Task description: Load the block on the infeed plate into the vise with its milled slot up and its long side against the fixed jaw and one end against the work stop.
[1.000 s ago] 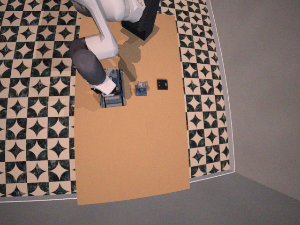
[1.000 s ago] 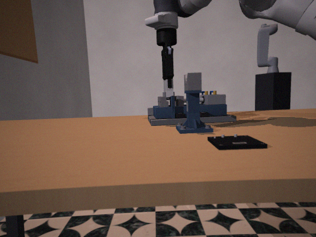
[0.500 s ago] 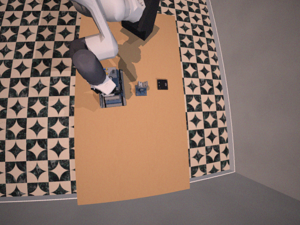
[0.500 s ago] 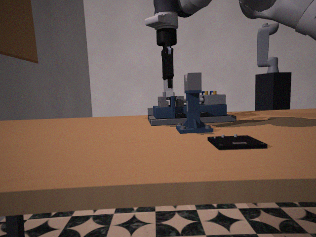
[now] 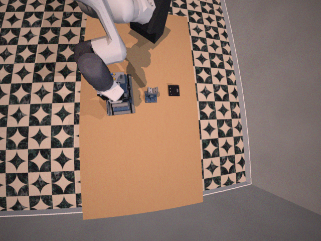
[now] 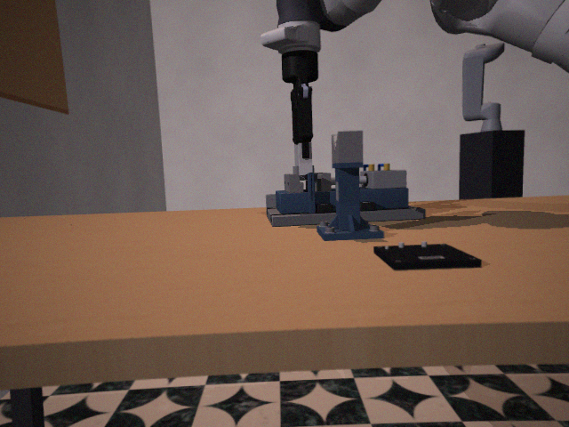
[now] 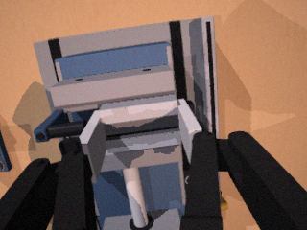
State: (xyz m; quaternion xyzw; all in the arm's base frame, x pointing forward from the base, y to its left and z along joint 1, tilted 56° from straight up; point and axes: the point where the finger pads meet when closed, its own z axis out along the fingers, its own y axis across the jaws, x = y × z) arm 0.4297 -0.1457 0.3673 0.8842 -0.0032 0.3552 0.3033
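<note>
My hand is 20 mm above the part. The rest, counted from my hand: fixed jaw 50 mm below, 30 mm ahead, 10 mm to the left; work stop 60 mm to the left, 30 mm below, 20 mm ahead; air cylinder rod 80 mm behind, 50 mm below, 40 mm to the left.
</note>
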